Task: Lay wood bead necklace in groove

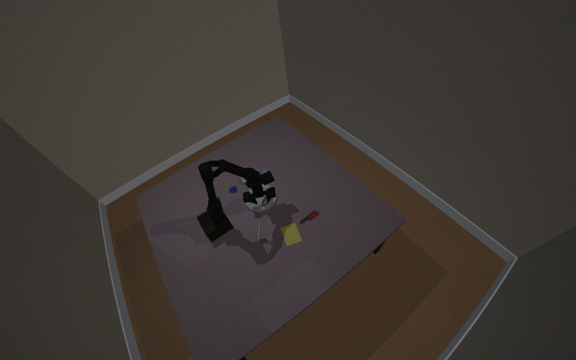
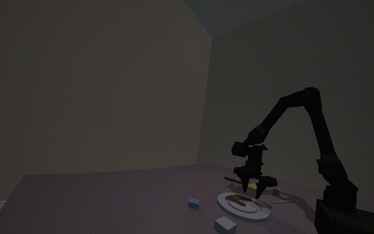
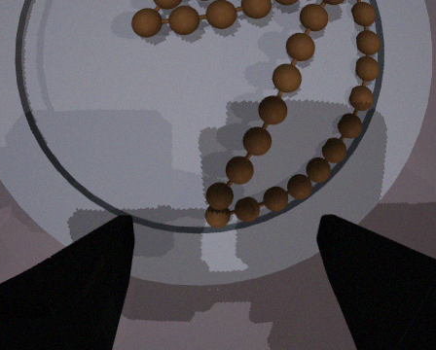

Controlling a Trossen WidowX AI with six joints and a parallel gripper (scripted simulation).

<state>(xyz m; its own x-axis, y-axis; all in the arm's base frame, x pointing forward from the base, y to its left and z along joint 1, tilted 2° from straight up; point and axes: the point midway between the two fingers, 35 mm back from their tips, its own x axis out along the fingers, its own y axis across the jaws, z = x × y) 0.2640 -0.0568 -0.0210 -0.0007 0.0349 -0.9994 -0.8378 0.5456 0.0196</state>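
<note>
Right now the round bead board is 20 mm ahead of my gripper tip, 50 mm to the left of it and 20 mm below it. From my gripper tip the other things lie so: small white cube: 110 mm behind, 210 mm to the right, 20 mm below; then grey block: 30 mm ahead, 240 mm to the left, 20 mm below; then thin stick: 130 mm behind, 130 mm to the right, 30 mm below.
</note>
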